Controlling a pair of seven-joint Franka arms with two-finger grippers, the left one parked.
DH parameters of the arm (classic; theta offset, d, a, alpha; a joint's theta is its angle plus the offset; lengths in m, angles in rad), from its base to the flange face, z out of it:
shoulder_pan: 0 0.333 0 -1.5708
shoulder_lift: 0 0 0 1.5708
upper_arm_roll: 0 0.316 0.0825 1.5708
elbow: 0 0 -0.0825 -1.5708
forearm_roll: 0 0.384 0 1.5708
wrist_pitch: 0 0 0.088 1.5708
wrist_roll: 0 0.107 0 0
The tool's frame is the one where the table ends.
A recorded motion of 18 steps. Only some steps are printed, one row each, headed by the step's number.
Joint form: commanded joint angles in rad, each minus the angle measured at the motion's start. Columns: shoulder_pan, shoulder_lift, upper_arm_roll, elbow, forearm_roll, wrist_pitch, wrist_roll.
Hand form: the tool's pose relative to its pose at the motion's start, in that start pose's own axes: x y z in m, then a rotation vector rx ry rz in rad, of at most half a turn. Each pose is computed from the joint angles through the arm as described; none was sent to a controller.
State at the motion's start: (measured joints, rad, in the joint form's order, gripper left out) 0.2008 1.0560 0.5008 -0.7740 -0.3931 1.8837 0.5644
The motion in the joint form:
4: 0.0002 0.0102 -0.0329 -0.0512 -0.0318 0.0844 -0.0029
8: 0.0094 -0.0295 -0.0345 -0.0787 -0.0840 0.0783 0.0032
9: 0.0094 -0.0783 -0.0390 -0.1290 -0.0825 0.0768 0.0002
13: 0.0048 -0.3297 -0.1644 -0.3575 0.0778 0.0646 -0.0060
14: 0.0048 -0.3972 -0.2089 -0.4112 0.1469 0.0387 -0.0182
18: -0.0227 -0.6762 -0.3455 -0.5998 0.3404 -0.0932 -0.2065
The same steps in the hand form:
4: 0.0018 0.0058 0.0274 -0.0310 0.0414 -0.0202
8: -0.0026 -0.0025 0.0098 -0.0769 0.0773 -0.0542
9: -0.0098 -0.0080 -0.0045 -0.0892 0.0811 -0.0752
13: -0.0293 0.0193 -0.0753 -0.1115 0.0635 -0.0226
14: -0.0350 0.0354 -0.0945 -0.1085 0.0348 0.0100
18: -0.0668 0.1124 -0.1908 -0.0880 -0.0489 -0.0016

